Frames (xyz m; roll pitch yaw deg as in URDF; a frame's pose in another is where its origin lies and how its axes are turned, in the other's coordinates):
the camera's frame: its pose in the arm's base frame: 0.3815 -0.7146 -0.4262 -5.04 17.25 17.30
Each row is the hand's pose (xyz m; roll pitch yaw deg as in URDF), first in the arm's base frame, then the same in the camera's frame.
Working: the arm's base frame: its pose in the camera's frame: -0.2713 0.7608 0.4305 10.23 -14.83 -19.40

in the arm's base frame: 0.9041 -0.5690 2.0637 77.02 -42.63 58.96
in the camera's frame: -0.2205 -0.2394 2.5274 62.67 -58.17 52.08
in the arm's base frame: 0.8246 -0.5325 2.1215 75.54 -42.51 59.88
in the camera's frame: -0.2998 -0.1843 2.5684 60.81 -57.89 53.26
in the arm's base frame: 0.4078 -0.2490 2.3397 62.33 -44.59 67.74
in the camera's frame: -0.6640 0.1987 2.7180 43.29 -58.22 64.71
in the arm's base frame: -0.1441 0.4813 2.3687 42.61 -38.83 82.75
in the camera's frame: -0.9684 1.0624 2.7297 21.90 -48.97 79.19
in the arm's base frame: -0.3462 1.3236 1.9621 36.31 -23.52 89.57
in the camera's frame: -0.7929 1.9560 2.4358 18.72 -32.61 79.86
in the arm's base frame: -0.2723 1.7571 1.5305 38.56 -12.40 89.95
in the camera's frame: -0.4744 2.3774 2.1186 22.56 -21.85 76.64
